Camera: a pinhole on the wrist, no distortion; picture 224 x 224 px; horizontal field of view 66.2 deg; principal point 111.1 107.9 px. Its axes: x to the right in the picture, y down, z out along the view. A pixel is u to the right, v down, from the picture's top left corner.
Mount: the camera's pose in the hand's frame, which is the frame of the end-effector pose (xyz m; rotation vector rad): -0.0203 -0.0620 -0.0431 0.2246 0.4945 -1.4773
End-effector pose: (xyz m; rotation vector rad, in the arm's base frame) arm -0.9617 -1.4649 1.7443 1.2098 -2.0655 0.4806
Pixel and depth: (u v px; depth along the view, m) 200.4 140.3 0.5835
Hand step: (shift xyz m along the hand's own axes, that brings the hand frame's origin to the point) 0.1981 -0.5783 0.3178
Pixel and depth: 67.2 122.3 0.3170
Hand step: 0.0614 -0.1261 0.2683
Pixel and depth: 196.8 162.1 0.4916
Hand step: 0.2249 -0.4818 0.2560
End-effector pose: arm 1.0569 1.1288 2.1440 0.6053 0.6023 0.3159
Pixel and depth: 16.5 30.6 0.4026
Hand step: -0.1299 -0.0578 0.4386
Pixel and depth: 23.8 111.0 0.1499
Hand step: 0.0080 -0.0594 0.1226
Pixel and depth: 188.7 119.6 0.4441
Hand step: 0.0928 -0.4331 0.2534
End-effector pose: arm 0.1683 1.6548 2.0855 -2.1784 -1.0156 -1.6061
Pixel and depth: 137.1 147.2 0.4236
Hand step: 0.1523 -0.2957 0.2863
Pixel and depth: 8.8 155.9 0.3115
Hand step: 0.1181 -0.0245 0.3011
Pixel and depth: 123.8 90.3 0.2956
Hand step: 0.0034 -0.2141 0.2120
